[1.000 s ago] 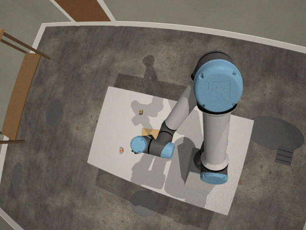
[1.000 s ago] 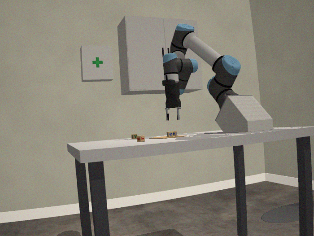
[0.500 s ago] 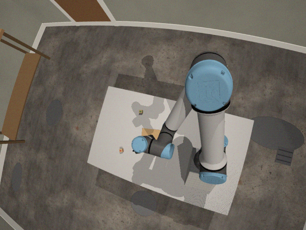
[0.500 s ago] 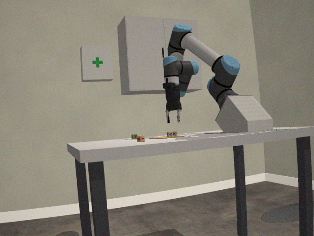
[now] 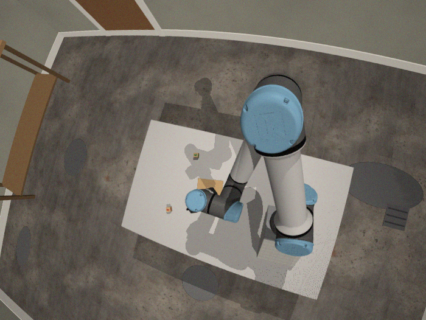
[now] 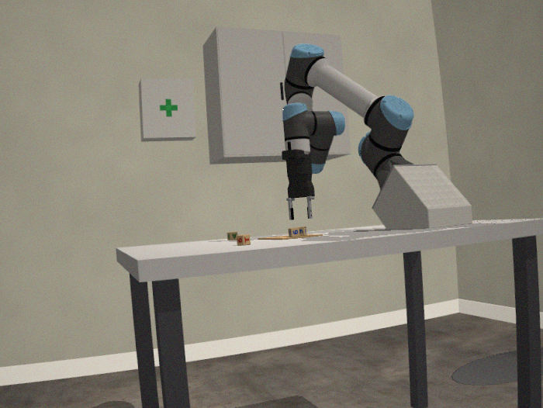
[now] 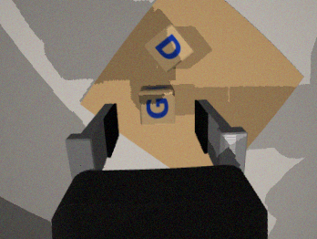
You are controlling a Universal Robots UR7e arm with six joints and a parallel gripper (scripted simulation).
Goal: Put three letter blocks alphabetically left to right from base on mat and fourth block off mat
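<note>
The tan mat lies 7 cm below my hand, 3 cm ahead of it and 2 cm to the right of it. From my hand the other things lie so: red-marked block (25 cm ahead, 10 cm to the left, 6 cm below).
</note>
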